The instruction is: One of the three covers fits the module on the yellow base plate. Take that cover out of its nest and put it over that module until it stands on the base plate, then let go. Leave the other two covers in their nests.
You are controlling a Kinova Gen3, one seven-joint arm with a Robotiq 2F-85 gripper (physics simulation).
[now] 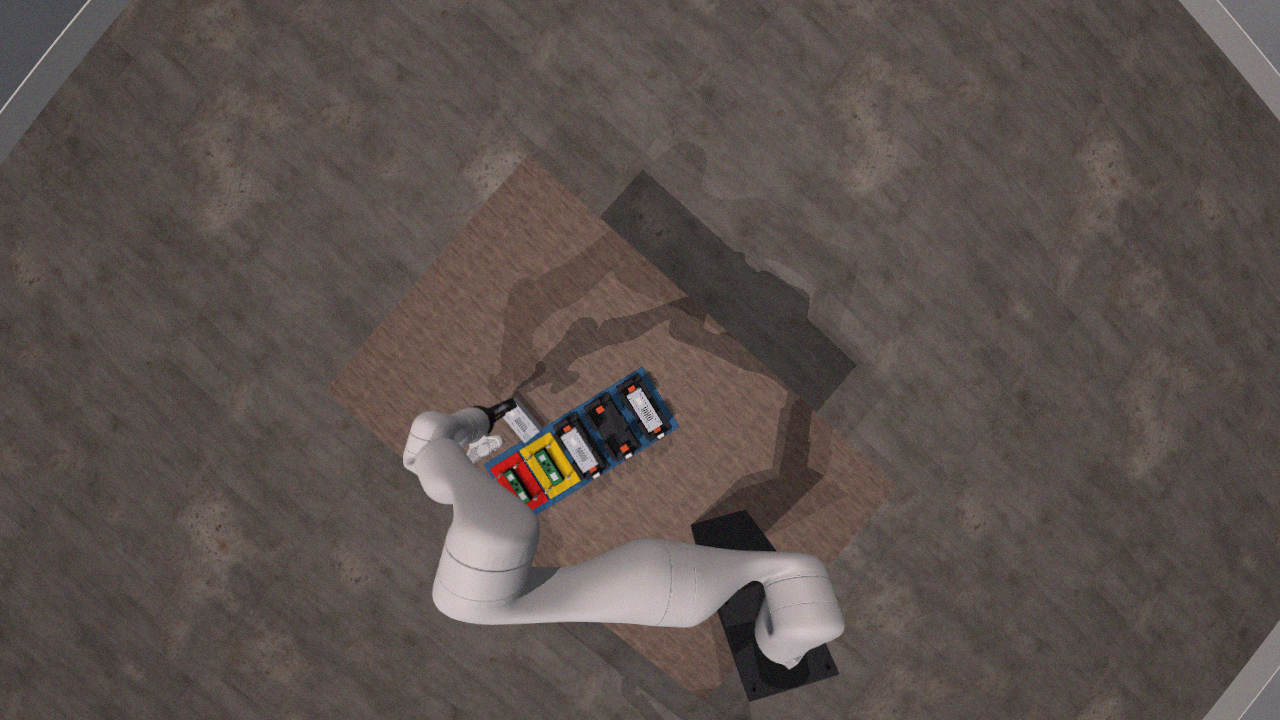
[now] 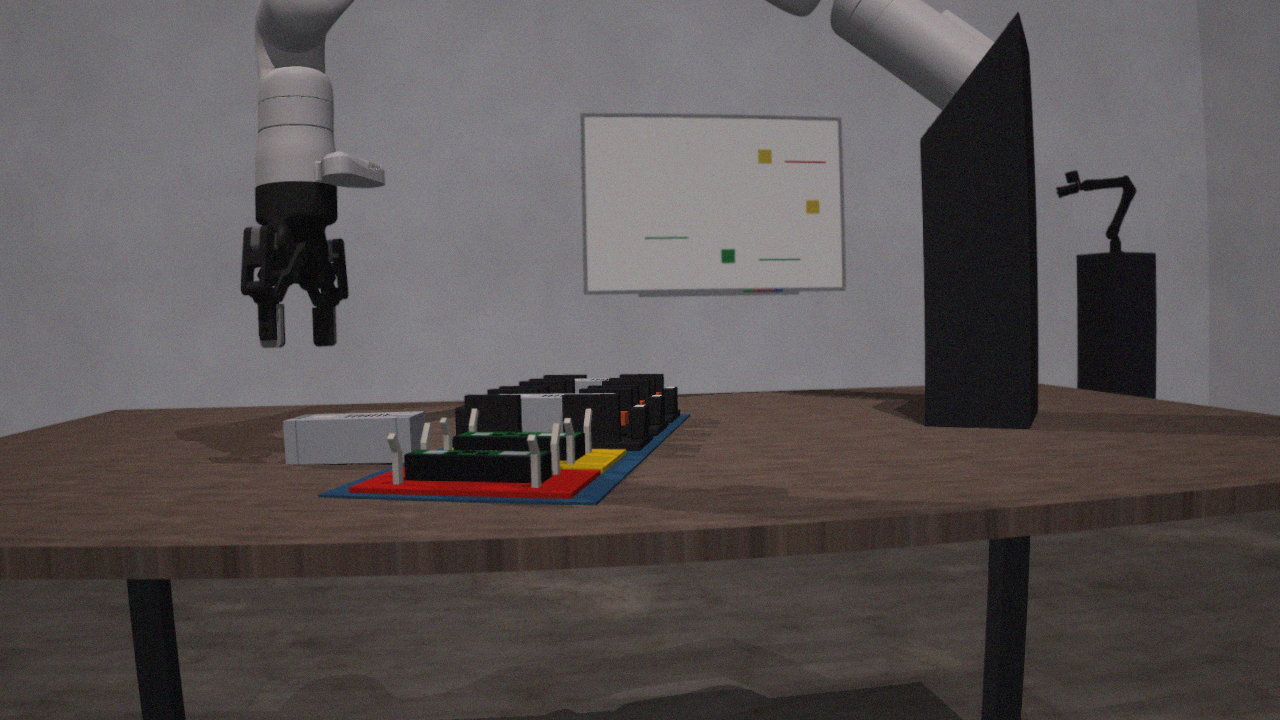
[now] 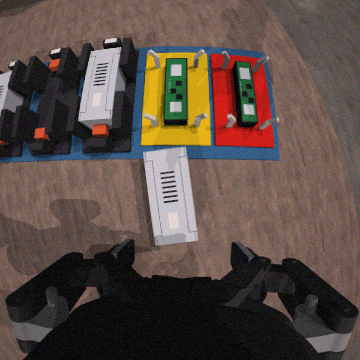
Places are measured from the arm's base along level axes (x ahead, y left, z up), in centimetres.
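Pixels of known places: gripper, fingertip midpoint: [image 1: 496, 414] [image 2: 300, 346] [image 3: 182, 251]; arm's base at its link origin: [image 2: 981, 90].
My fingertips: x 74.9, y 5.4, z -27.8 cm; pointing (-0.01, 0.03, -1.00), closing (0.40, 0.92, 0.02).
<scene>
Ahead of a thing's pixels: the offset from my fingertips to its top centre. "pt": to the spot under its first point.
A loose light-grey cover {dx -4.9, dy +0.4, dz -6.4 cm} [image 1: 520, 422] [image 2: 353, 438] [image 3: 170, 195] lies flat on the table, one end at the blue board's edge beside the yellow base plate {dx -17.4, dy +11.9, dz -10.0 cm} [image 2: 595, 460] [image 3: 196, 90]. The green module {pt dx -19.1, dy +7.2, dz -8.0 cm} [image 1: 547, 467] [image 2: 519, 440] [image 3: 175, 90] stands uncovered on that plate between white posts. One grey cover {dx -23.6, dy -2.9, dz -5.6 cm} [image 1: 580, 449] [image 3: 102, 85] sits in the black nest beside the yellow plate, another cover {dx -31.9, dy -22.8, dz -5.6 cm} [image 1: 644, 410] [image 3: 4, 95] in the far nest. The middle nest {pt dx -28.1, dy -12.7, dz -9.6 cm} [image 1: 613, 428] [image 3: 52, 105] is empty. My gripper [image 1: 508, 405] [image 2: 298, 340] [image 3: 182, 251] is open and empty, high above the table near the loose cover's outer end.
A red base plate [image 3: 225, 95] with a narrower green module {pt dx -15.2, dy +18.5, dz -8.8 cm} [image 2: 478, 465] [image 3: 246, 95] and white posts is at the end of the blue board [image 3: 170, 49]. Black nest walls with orange blocks rise beside the yellow plate. A tall black panel [image 2: 980, 268] stands at the right.
</scene>
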